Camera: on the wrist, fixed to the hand. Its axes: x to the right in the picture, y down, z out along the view.
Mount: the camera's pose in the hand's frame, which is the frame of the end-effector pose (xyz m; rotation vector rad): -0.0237 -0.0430 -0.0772 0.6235 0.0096 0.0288
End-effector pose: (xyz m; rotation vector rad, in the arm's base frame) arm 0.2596 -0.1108 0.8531 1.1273 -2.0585 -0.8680
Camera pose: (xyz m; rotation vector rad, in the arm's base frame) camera 0.3494 -0.1270 0.8597 1.3985 -2.4035 -0.1908
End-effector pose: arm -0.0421 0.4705 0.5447 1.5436 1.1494 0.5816
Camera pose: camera -0.1320 0.4832 0.5331 2.0833 1.3968 0.2516
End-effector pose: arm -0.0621 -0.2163 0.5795 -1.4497 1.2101 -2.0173
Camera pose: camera -0.1147 -0.1427 0.5930 -1.0988 0.5130 -2.1136
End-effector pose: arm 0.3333 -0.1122 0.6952 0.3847 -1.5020 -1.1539
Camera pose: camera 0.3939 -0.1481 0.6368 0.7820 -1.8348 -0.6348
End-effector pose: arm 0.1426 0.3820 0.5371 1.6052 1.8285 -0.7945
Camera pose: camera 0.0999 0.4202 0.6084 1.9950 1.6443 -1.4452
